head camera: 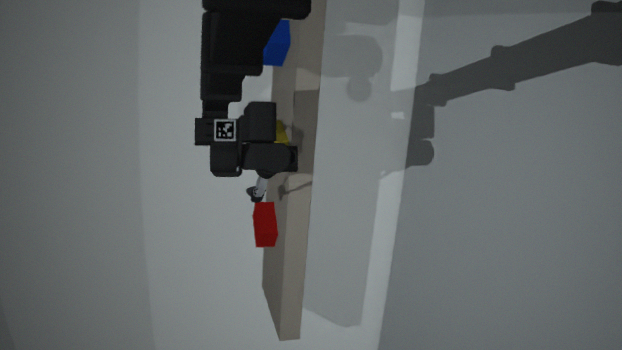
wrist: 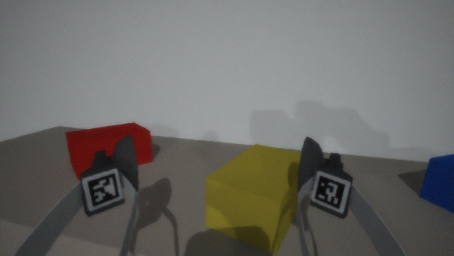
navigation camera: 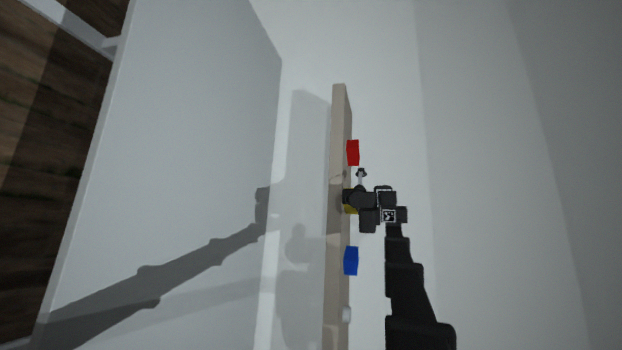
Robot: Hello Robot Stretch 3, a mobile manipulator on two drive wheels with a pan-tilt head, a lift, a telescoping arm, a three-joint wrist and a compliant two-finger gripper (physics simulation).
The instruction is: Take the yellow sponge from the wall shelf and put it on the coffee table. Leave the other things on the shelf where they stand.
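Places are measured from the robot's base along level axes (x ahead, y left, z up), in metres.
Where they show: gripper, fingertip midpoint: (wrist: 219,155).
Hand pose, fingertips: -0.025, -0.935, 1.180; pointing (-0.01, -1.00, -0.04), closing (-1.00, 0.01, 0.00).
Things, the pixels of their centre, and the offset from my fingertips, as dx, dy, dz. "spot": a spot on its surface instead. Level surfaces: height alone.
- yellow sponge, body centre: (wrist: 263,186) (head camera: 272,142) (navigation camera: 350,201) -0.042, -0.026, -0.042
- wall shelf, surface spot: (wrist: 25,190) spot: +0.208, -0.054, -0.064
- large pale top, its level: dz -0.459
- red block, body centre: (wrist: 110,147) (head camera: 264,224) (navigation camera: 353,152) +0.148, -0.129, -0.042
- blue block, body centre: (head camera: 275,43) (navigation camera: 351,260) -0.259, -0.009, -0.042
- small white object, body centre: (navigation camera: 346,314) -0.424, +0.058, -0.052
The yellow sponge (head camera: 281,134) (navigation camera: 351,208) (wrist: 245,200) stands on the wall shelf (head camera: 292,270) (navigation camera: 338,120) (wrist: 25,190), partly hidden by the wrist in the head and navigation views. My gripper (wrist: 219,155) is open over the shelf, with nothing held. In the wrist view the sponge is right of the middle between the fingers, and the right fingertip overlaps its right end. I cannot tell whether they touch. A large pale top (head camera: 500,210) (navigation camera: 190,125) below the shelf looks like the coffee table.
A red block (head camera: 265,225) (navigation camera: 353,152) (wrist: 110,142) stands on the shelf near the left finger. A blue block (head camera: 278,45) (navigation camera: 351,260) (wrist: 442,182) stands on the other side of the sponge. A small white object (navigation camera: 346,314) is farther along. The wall is behind.
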